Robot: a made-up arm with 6 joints.
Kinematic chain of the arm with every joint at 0, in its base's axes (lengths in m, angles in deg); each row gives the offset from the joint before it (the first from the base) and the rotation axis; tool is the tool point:
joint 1: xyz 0 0 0.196 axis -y
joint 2: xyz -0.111 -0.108 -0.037 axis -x
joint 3: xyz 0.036 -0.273 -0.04 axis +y
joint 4: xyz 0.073 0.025 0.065 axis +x
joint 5: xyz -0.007 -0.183 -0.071 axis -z
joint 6: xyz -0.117 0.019 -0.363 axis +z
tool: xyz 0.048 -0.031 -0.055
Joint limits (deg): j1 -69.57..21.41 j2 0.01..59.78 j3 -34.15..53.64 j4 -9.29..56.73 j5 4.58..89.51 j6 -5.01..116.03
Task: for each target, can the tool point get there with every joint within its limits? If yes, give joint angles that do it. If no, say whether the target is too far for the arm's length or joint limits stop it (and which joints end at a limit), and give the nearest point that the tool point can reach.
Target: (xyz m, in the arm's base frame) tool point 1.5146 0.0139 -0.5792
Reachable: no: too far | nearest point 0.3637 -0.2491 -0.0792 | short by 1.282 m
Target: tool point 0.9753 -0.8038 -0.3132
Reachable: no: too far | nearest point 0.3492 -0.5347 -0.0607 | short by 0.727 m
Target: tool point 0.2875 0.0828 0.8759
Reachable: no: joint limits stop it (at a limit: joint 1, joint 2, joint 3, joint 4, joint 5, joint 6) | nearest point 0.0452 -0.5356 0.6620 | short by 0.698 m
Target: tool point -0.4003 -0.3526 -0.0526
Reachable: yes | joints -38.32 13.61 19.43 20.26 48.13 96.75
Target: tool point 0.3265 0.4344 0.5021
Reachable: no: joint limits stop it (at a limit: joint 1, joint 2, joint 3, joint 4, joint 5, joint 6) | nearest point 0.2553 0.0132 0.0640 | short by 0.612 m
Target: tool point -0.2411 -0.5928 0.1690
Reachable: yes | joints -54.75 48.36 7.54 22.50 44.79 7.60
